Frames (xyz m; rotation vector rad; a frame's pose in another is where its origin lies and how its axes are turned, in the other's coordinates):
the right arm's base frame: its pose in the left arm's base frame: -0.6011 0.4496 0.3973 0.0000 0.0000 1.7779
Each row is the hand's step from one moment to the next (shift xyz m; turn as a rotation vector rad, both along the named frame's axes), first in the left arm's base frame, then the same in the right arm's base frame.
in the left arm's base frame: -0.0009 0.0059 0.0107 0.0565 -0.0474 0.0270
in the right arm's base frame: 0.0060 -0.0003 0.0107 -0.0580 -0.0455 0.0270
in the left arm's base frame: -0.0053 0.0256 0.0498 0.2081 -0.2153 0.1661
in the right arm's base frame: 0.0261 -0.0001 0.0498 -0.2535 -0.1594 0.1661
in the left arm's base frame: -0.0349 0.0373 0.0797 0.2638 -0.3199 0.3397
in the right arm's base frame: 0.0437 0.0265 0.0797 -0.3673 -0.1924 0.3397
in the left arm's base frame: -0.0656 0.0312 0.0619 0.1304 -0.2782 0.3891
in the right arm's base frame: 0.0440 0.0578 0.0619 -0.2991 -0.0704 0.3891
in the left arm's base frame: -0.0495 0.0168 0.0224 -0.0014 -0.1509 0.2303
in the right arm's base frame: 0.0266 0.0450 0.0224 -0.1474 0.0324 0.2303
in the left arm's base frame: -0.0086 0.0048 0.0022 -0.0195 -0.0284 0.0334
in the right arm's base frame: 0.0065 0.0074 0.0022 -0.0238 0.0249 0.0334
